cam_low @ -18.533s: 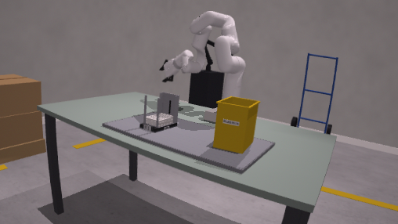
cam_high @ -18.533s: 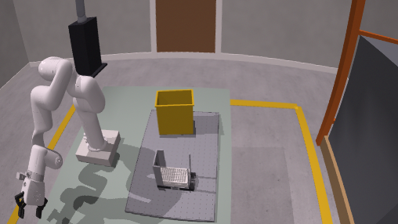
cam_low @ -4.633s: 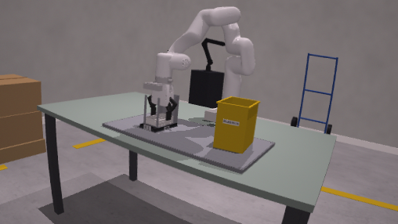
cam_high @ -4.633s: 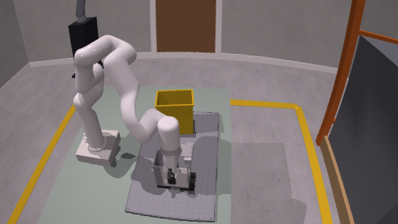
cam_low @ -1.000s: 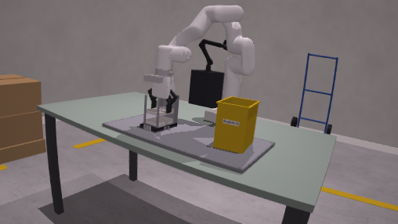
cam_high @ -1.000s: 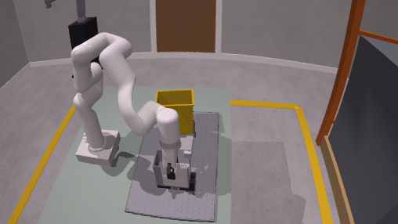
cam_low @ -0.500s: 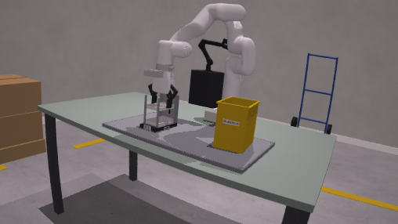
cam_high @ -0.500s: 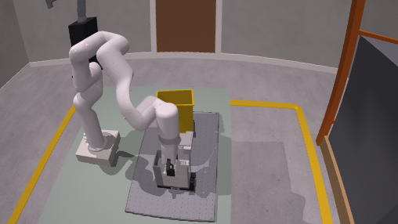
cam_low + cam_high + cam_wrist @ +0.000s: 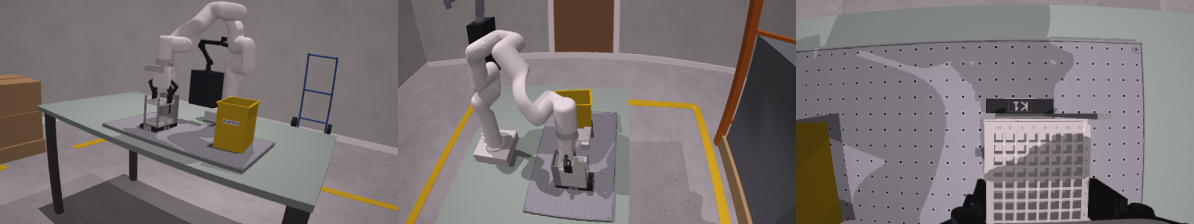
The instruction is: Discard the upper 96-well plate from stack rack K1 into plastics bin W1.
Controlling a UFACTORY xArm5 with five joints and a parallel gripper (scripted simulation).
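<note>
The grey back panel is 7 cm behind my hand, 1 cm to the right of it and 5 cm below it. From my hand the other things lie so: yellow plastics bin 10 cm behind, 35 cm to the left, 4 cm below; then thin upright post 7 cm ahead, 3 cm to the right, 5 cm below.
</note>
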